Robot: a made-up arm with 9 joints.
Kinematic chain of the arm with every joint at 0, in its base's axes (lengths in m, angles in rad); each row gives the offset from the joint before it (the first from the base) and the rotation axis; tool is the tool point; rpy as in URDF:
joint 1: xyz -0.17 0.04 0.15 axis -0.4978 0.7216 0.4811
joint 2: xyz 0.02 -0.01 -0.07 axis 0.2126 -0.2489 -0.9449
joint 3: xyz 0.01 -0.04 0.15 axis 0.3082 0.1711 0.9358
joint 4: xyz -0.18 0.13 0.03 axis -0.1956 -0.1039 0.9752
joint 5: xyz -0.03 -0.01 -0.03 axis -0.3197 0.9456 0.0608
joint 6: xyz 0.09 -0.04 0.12 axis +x
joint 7: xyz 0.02 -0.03 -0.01 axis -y
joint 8: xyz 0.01 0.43 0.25 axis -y
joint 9: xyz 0 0.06 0.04 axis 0.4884 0.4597 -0.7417
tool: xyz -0.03 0.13 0.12 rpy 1.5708 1.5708 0
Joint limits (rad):
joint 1: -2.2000..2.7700
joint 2: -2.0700..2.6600
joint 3: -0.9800..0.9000
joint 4: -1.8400..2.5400
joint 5: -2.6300..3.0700
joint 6: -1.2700..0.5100
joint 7: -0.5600..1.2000
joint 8: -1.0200..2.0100
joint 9: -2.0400..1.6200
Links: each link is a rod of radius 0.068 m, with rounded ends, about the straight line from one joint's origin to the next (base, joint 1, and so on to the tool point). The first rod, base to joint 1, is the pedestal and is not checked.
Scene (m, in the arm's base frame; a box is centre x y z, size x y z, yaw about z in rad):
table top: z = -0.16
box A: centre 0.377 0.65 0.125 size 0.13 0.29 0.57 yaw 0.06
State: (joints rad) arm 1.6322 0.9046 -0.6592 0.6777 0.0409 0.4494 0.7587 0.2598 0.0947
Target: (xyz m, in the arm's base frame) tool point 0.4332 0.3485 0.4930
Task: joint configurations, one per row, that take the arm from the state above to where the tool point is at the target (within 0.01 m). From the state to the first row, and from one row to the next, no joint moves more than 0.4 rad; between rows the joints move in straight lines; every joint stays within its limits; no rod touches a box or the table.
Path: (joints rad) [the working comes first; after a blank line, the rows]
Joints at the target: 1.2541 1.2376 -0.5640 -0.3478 0.6493 0.5100 0.5570 0.0185 0.8115
Straight joint move there: touches box A.

1: 1.2749 1.2139 -0.2694 0.4080 0.1659 0.4646 0.8687 -0.0196 0.2664
2: 0.9177 1.5233 0.1204 0.1383 0.2908 0.4797 0.9786 -0.2991 0.4382
3: 0.5604 1.8326 0.5102 -0.1314 0.4158 0.4948 1.0886 -0.5785 0.6099
4: 0.2031 2.1420 0.9000 -0.4011 0.5407 0.5100 1.1986 -0.8580 0.7816
5: 0.5337 2.1486 0.6524 -0.5259 0.7254 0.2042 1.0197 -0.5783 0.4262
6: 0.8643 2.1552 0.4048 -0.6506 0.9101 -0.1016 0.8409 -0.2987 0.0707
7: 1.1948 2.1618 0.1573 -0.7754 1.0948 -0.4074 0.6620 -0.0190 -0.2847
8: 1.5254 2.1684 -0.0903 -0.9001 1.2796 -0.7132 0.4832 0.2607 -0.6401
9: 1.4576 1.9357 -0.2087 -0.7620 1.1220 -0.4074 0.5017 0.2001 -0.2772
10: 1.3898 1.7030 -0.3272 -0.6240 0.9644 -0.1016 0.5201 0.1396 0.0857
11: 1.3220 1.4703 -0.4456 -0.4859 0.8069 0.2042 0.5386 0.0790 0.4486
12: 1.2541 1.2376 -0.5640 -0.3478 0.6493 0.5100 0.5570 0.0185 0.8115

